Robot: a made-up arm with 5 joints.
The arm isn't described. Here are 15 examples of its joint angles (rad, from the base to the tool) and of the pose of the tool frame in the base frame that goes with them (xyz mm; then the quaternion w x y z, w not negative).
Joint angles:
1: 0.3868 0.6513 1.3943 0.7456 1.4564
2: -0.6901 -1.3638 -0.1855 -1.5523 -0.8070
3: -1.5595 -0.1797 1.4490 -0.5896 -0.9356
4: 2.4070 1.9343 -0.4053 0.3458 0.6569
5: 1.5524 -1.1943 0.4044 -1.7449 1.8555
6: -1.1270 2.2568 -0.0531 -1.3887 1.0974
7: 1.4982 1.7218 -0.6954 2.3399 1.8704
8: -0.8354 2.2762 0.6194 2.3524 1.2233
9: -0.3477 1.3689 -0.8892 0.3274 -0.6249
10: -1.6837 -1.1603 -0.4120 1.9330 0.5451
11: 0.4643 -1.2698 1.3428 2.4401 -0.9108
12: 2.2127 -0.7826 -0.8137 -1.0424 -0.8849
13: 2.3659 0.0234 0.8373 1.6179 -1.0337
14: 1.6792 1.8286 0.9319 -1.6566 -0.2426
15: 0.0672 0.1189 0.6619 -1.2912 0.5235
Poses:
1: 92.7 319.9 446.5 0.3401 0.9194 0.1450 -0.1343
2: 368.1 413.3 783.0 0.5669 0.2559 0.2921 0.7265
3: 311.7 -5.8 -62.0 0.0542 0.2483 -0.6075 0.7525
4: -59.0 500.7 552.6 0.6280 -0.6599 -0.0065 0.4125
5: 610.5 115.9 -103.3 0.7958 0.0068 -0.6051 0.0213
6: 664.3 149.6 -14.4 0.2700 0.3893 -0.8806 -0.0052
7: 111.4 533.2 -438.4 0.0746 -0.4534 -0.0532 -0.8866
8: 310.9 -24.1 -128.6 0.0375 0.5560 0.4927 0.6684
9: 457.6 -502.0 -48.1 0.2443 0.9234 -0.1399 0.2608
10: 453.9 796.6 86.7 0.3824 -0.4141 -0.2749 -0.7789
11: 140.8 2.8 330.9 0.1313 0.5180 0.0049 -0.8452
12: 778.7 280.1 -399.8 0.5181 -0.8099 0.1151 -0.2497
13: -42.4 190.6 -128.2 0.4533 -0.0566 -0.6636 0.5924
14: 304.8 318.2 445.7 0.1133 0.1220 -0.1956 -0.9664
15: 290.5 83.8 -51.6 0.5318 0.2470 -0.8052 0.0881
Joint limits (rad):
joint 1: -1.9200..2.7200
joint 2: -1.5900..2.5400
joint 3: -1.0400..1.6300
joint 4: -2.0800..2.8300
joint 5: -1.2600..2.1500
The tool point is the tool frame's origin. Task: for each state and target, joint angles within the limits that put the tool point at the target. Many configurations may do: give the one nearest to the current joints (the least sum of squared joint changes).
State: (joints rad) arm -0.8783 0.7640 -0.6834 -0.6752 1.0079
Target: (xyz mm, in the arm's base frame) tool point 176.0 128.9 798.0
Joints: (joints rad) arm -1.4770 0.1965 -0.7051 -0.6969 0.9504
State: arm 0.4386 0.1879 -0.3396 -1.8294 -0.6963
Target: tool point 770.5 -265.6 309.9
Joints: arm 0.2787 -0.2450 -0.6334 -2.0713 -0.5471
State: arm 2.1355 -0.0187 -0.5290 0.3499 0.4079
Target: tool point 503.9 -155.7 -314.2
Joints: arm 1.4693 -0.0239 -0.7207 0.4556 0.1316
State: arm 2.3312 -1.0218 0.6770 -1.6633 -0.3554
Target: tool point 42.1 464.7 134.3
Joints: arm 2.7200 -0.5841 0.8781 -1.7974 -0.2983
